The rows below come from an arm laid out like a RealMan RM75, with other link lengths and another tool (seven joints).
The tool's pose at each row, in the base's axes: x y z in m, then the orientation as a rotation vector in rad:
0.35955 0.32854 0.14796 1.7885 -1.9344 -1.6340
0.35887 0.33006 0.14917 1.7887 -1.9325 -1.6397
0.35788 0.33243 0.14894 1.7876 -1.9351 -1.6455
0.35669 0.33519 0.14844 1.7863 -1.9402 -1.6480
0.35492 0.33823 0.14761 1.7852 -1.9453 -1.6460
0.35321 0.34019 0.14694 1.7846 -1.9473 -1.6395
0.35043 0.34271 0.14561 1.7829 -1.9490 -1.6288
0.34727 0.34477 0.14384 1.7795 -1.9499 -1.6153
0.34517 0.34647 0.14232 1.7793 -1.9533 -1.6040
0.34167 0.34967 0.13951 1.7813 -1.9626 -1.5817
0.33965 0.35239 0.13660 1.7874 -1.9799 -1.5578
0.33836 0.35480 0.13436 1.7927 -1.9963 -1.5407
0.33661 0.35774 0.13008 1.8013 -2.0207 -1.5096
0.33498 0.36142 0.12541 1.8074 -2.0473 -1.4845
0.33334 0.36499 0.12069 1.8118 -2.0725 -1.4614
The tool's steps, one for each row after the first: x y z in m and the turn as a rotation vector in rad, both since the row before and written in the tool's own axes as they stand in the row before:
-0.00160 0.00096 0.00086 -0.0018 -0.0032 -0.0019
-0.00129 0.00000 0.00224 0.0009 -0.0051 -0.0008
-0.00134 -0.00013 0.00274 0.0029 -0.0037 0.0004
-0.00114 0.00000 0.00343 0.0034 -0.0006 0.0016
-0.00046 0.00032 0.00263 0.0019 0.0037 0.0024
-0.00013 0.00051 0.00395 0.0017 0.0068 0.0043
0.00057 0.00058 0.00409 0.0009 0.0091 0.0063
0.00030 0.00008 0.00308 0.0036 0.0065 0.0035
0.00035 -0.00011 0.00550 0.0098 0.0116 0.0053
0.00022 -0.00108 0.00433 0.0170 0.0091 0.0032
-0.00019 -0.00102 0.00338 0.0154 0.0047 0.0017
0.00064 -0.00209 0.00502 0.0240 0.0105 0.0033
0.00018 -0.00243 0.00566 0.0240 0.0052 0.0035
0.00026 -0.00230 0.00569 0.0223 0.0043 0.0039

